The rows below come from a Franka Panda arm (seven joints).
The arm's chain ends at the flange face. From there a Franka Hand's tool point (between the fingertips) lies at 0.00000 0.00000 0.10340 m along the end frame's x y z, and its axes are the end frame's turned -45 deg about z.
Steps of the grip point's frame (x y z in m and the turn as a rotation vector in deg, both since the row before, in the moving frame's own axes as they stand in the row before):
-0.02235, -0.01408, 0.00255, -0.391, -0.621, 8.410
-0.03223, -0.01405, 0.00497, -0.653, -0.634, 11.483
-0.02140, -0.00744, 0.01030, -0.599, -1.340, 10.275
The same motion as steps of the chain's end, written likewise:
-0.02537, 0.00458, 0.00256, -0.716, -0.163, 8.410
-0.03258, 0.01122, 0.00498, -0.910, 0.013, 11.483
-0.01923, 0.00749, 0.01033, -1.371, -0.524, 10.275

